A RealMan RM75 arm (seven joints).
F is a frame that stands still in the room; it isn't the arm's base.
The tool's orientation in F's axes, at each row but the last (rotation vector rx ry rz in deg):
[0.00 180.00 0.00]
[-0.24 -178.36 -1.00]
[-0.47 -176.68 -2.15]
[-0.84 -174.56 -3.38]
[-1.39 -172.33 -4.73]
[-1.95 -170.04 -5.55]
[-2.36 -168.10 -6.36]
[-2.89 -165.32 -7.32]
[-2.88 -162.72 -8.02]
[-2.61 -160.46 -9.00]
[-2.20 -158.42 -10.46]
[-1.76 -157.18 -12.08]
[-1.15 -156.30 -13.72]
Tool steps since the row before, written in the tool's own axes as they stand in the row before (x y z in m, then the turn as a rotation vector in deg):
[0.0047 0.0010 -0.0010 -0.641 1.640 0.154]
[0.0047 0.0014 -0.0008 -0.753 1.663 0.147]
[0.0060 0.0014 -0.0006 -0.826 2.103 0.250]
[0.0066 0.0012 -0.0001 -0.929 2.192 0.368]
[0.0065 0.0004 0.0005 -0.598 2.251 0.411]
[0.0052 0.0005 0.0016 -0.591 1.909 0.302]
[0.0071 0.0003 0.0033 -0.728 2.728 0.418]
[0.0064 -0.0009 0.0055 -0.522 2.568 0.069]
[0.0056 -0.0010 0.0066 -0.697 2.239 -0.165]
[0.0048 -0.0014 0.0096 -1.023 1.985 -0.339]
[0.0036 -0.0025 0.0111 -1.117 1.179 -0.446]
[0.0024 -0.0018 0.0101 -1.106 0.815 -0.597]
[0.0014 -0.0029 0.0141 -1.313 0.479 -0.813]
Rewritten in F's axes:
[-0.0047 0.0010 0.0010 0.641 1.640 -0.154]
[-0.0047 0.0014 0.0009 0.753 1.663 -0.150]
[-0.0059 0.0014 0.0010 0.823 2.105 -0.246]
[-0.0065 0.0012 0.0008 0.915 2.197 -0.370]
[-0.0065 0.0005 0.0004 0.583 2.263 -0.366]
[-0.0054 0.0007 -0.0006 0.585 1.914 -0.279]
[-0.0076 0.0007 -0.0017 0.724 2.737 -0.361]
[-0.0076 -0.0002 -0.0038 0.605 2.551 0.014]
[-0.0073 -0.0002 -0.0047 0.824 2.196 0.155]
[-0.0077 -0.0002 -0.0076 1.175 1.920 0.184]
[-0.0075 -0.0010 -0.0093 1.261 1.107 0.150]
[-0.0061 -0.0003 -0.0086 1.289 0.724 0.241]
[-0.0069 -0.0005 -0.0127 1.547 0.360 0.300]

